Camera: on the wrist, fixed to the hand. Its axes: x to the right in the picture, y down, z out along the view.
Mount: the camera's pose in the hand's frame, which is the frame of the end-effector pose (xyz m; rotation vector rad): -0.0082 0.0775 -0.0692 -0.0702 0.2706 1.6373
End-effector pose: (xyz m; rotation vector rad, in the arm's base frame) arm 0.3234 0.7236 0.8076 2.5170 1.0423 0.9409
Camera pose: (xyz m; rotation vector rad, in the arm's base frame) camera 0.3155 0.6623 0.8915 -2.2860 1.0911 -1.2193
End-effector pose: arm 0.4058 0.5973 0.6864 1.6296 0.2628 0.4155
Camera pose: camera 0.3637 0.6486 0.7667 1.3866 -0.9781 1.8238
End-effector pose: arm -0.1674 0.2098 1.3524 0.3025 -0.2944 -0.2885
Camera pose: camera -0.1344 0.3005 1.3129 -0.0391 -0.1865 1.3433
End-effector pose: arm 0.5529 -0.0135 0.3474 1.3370 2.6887 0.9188
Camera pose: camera 0.5973 -0.0180 0.4416 -2.3204 -0.6858 -0.7313
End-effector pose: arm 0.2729 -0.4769 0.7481 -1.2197 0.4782 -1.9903
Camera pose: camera 0.2453 -0.5259 0.6604 -0.2234 1.1692 -0.6602
